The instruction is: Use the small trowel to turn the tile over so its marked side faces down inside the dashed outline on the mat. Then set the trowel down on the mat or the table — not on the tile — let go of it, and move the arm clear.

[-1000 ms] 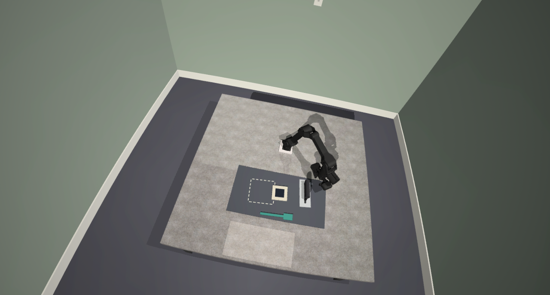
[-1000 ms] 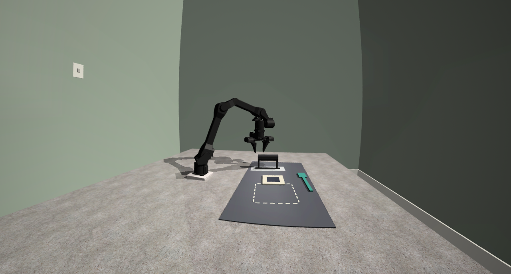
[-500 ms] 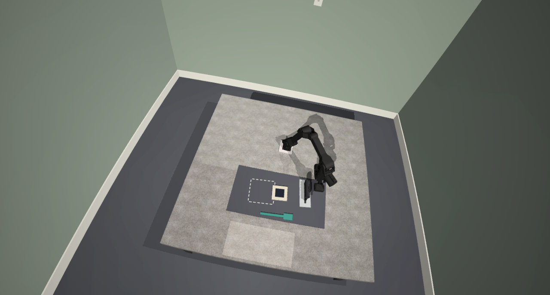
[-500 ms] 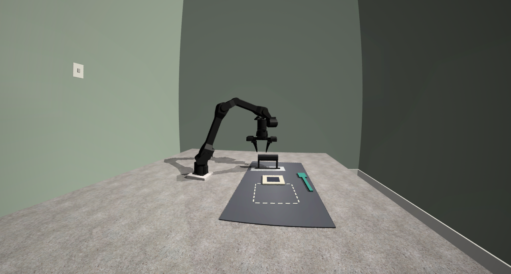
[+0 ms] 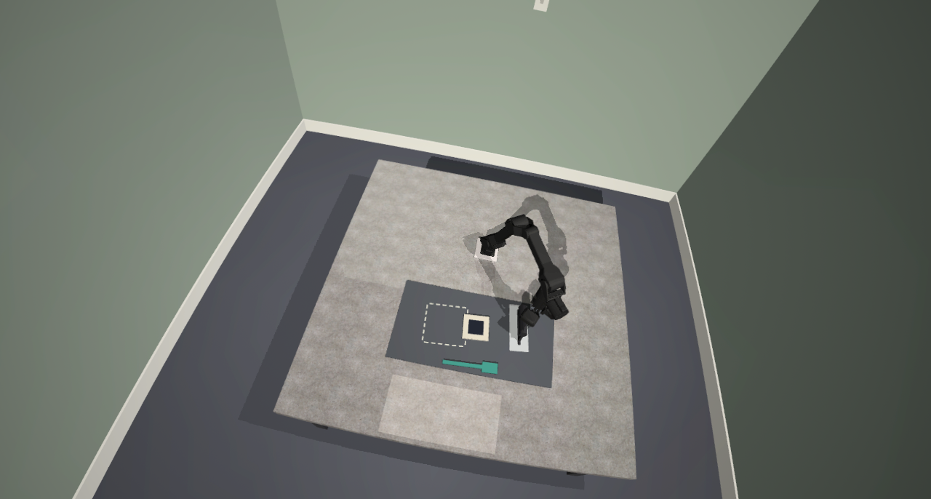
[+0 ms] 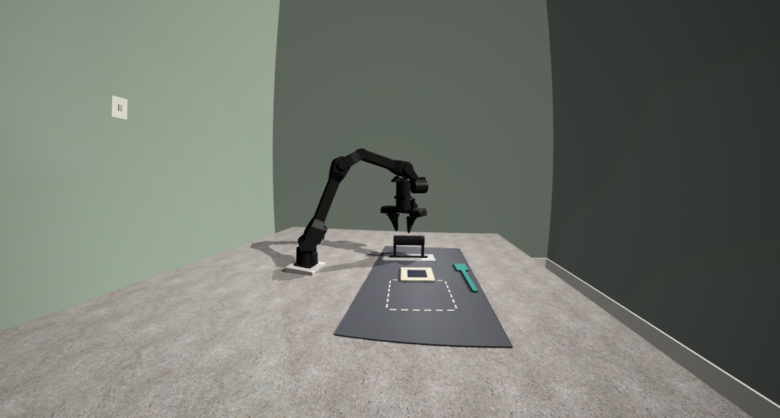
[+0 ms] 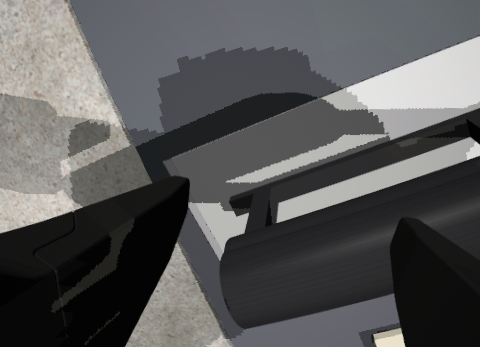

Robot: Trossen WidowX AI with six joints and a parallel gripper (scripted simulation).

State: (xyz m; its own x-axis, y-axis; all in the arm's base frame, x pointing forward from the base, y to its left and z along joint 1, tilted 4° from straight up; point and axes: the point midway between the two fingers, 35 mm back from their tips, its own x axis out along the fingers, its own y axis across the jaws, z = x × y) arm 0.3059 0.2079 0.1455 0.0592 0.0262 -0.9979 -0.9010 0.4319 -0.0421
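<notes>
Right now my gripper tip is 6 cm above the white trowel, 3 cm to the left of it and 1 cm short of it. The rest, counted from my gripper tip: dark mat (20 cm to the right, 12 cm below, 9 cm ahead); teal trowel (22 cm ahead, 18 cm to the right, 9 cm below); beige tile (20 cm to the right, 9 cm below, 7 cm ahead).
</notes>
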